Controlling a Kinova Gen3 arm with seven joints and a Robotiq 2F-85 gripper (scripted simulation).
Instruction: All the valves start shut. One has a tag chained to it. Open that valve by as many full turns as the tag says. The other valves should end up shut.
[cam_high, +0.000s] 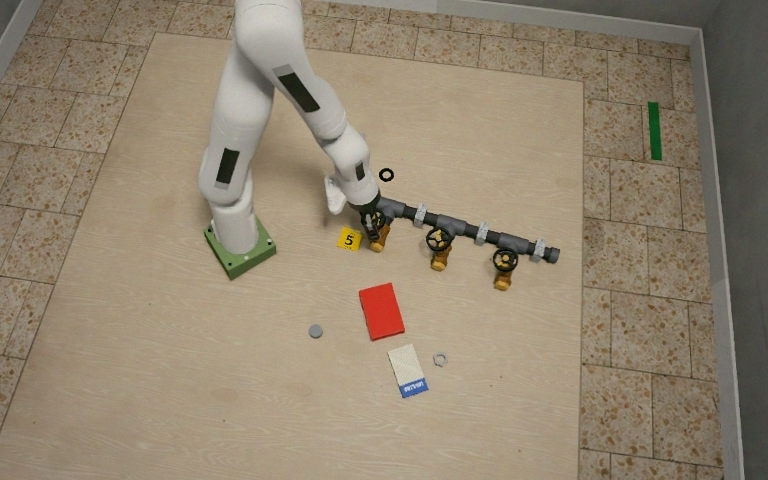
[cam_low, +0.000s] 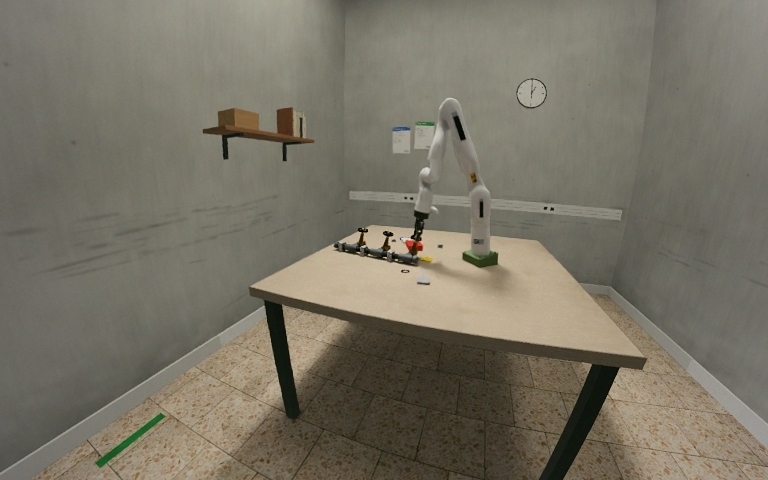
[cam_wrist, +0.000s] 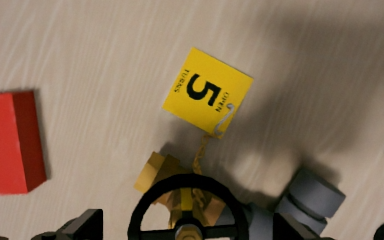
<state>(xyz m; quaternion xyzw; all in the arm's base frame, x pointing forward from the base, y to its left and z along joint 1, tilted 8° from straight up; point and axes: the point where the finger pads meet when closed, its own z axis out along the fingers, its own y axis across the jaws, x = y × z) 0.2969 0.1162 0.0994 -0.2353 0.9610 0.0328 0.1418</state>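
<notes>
Now: hand 60 mm past the yellow tag, 10 mm to the left of it and 110 mm above it. Also, from my hand: blue card 180 mm ahead, 290 mm to the right, 100 mm below; red block 80 mm ahead, 180 mm to the right, 100 mm below; grey disc 50 mm behind, 270 mm to the right, 100 mm below.
</notes>
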